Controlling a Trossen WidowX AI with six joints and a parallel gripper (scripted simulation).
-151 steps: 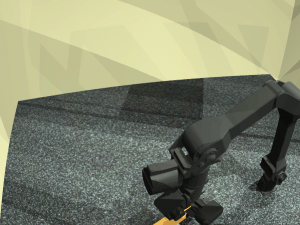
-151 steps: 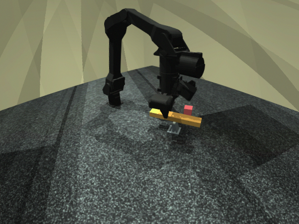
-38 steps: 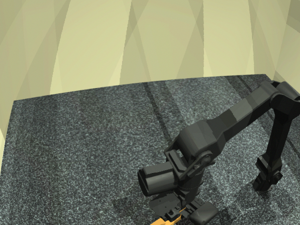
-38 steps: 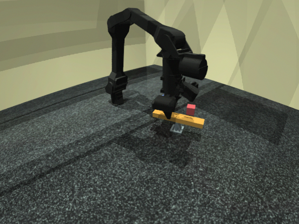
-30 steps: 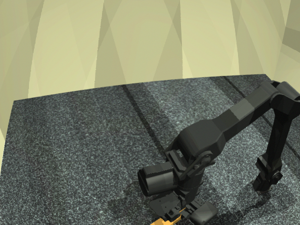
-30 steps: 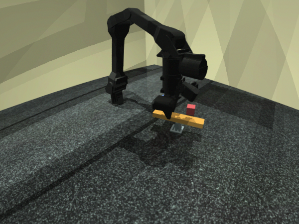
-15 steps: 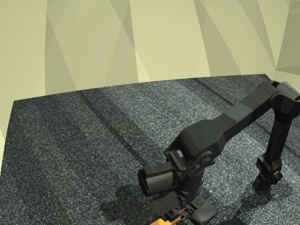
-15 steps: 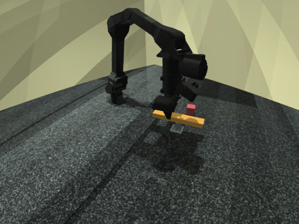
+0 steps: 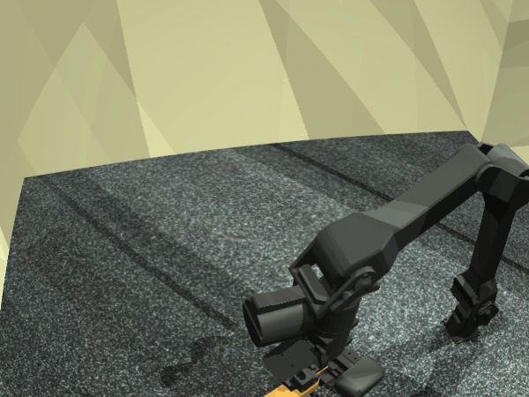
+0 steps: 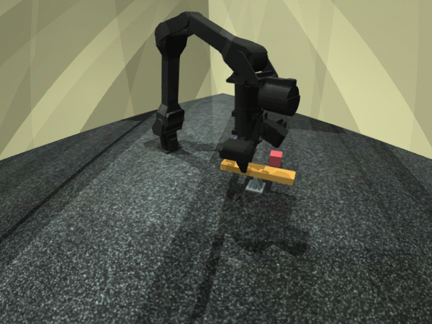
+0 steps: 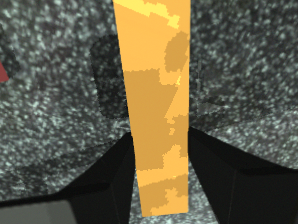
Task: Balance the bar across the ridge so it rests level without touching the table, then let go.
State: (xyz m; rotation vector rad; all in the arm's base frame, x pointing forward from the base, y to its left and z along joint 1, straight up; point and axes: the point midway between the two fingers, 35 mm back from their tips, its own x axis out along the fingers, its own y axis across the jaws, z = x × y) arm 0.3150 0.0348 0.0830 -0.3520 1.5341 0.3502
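Right now my gripper tip is 30 mm short of the orange bar and 10 mm to the right of it. The rest, counted from my gripper tip: blue block 160 mm to the left, 160 mm behind, 40 mm below; then red cube 140 mm to the left, 30 mm below, 10 mm behind.
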